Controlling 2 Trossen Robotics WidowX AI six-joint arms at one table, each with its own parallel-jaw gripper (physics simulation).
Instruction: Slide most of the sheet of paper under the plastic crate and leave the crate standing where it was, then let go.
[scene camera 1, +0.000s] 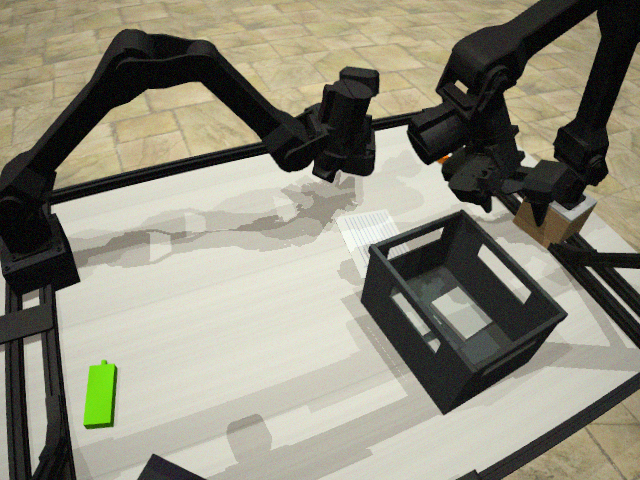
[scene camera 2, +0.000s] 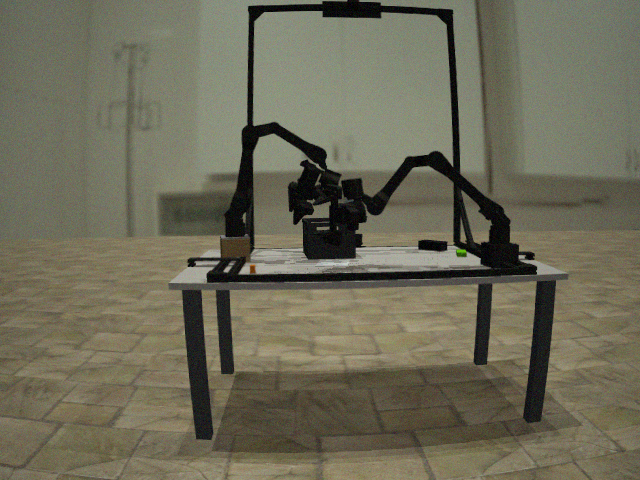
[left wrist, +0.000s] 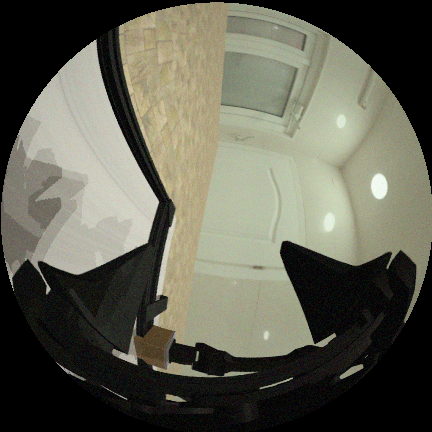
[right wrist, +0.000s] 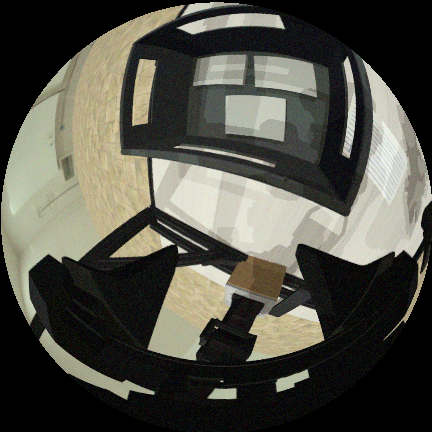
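The dark plastic crate (scene camera 1: 382, 304) (scene camera 2: 315, 249) (right wrist: 345, 192) stands upright on the table, with pale rectangular patches on its floor. The lined white sheet of paper (scene camera 1: 366, 227) (right wrist: 387, 165) lies flat at one side of it. Part of the sheet is hidden by the crate, and lines show through a handle slot; how much lies underneath cannot be told. My right gripper (scene camera 1: 513, 217) (right wrist: 239, 251) is open and empty, above and beyond the crate's far edge in scene camera 1. My left gripper (scene camera 1: 338, 174) (left wrist: 217, 249) is open and empty, raised beyond the sheet.
A brown box (scene camera 1: 540, 222) (scene camera 2: 235, 246) (left wrist: 154, 348) (right wrist: 257, 277) stands by the right arm's side of the table. A bright green block (scene camera 1: 100, 395) (scene camera 2: 461, 253) lies far from the crate. A small orange thing (scene camera 2: 252, 268) and a black block (scene camera 2: 432, 244) are also on the table.
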